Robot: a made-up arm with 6 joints.
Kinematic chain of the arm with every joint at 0, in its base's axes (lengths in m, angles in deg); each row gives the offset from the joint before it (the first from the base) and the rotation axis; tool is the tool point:
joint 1: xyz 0 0 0.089 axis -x
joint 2: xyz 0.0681 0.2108 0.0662 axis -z
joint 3: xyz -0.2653 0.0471 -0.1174 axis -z
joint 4: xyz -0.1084 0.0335 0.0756 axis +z
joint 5: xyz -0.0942 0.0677 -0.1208 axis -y
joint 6: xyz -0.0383 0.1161 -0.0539 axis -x
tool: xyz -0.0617 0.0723 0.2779
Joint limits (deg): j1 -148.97..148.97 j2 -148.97..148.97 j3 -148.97..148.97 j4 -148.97..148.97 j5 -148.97..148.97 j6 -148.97..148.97
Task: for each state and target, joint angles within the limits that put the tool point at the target. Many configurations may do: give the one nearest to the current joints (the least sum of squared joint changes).
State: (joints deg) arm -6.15 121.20 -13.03 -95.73 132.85 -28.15
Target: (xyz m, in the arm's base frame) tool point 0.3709 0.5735 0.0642
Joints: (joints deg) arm -31.35 106.42 -17.07 -96.16 138.58 -38.15
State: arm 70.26 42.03 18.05 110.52 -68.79 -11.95
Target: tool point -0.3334 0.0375 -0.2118
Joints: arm 99.87 -1.28 4.28 114.10 -57.40 -47.63
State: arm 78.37 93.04 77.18 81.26 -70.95 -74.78
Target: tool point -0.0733 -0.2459 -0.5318
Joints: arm 107.16 68.49 69.46 75.80 -59.58 -110.24
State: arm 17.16 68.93 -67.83 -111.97 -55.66 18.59
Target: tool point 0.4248 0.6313 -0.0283
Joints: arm 13.01 85.09 -80.51 -84.42 -44.33 48.53
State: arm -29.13 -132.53 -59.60 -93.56 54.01 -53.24
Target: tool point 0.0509 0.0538 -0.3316
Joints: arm -74.94 -109.88 -51.25 -91.82 80.27 -42.53
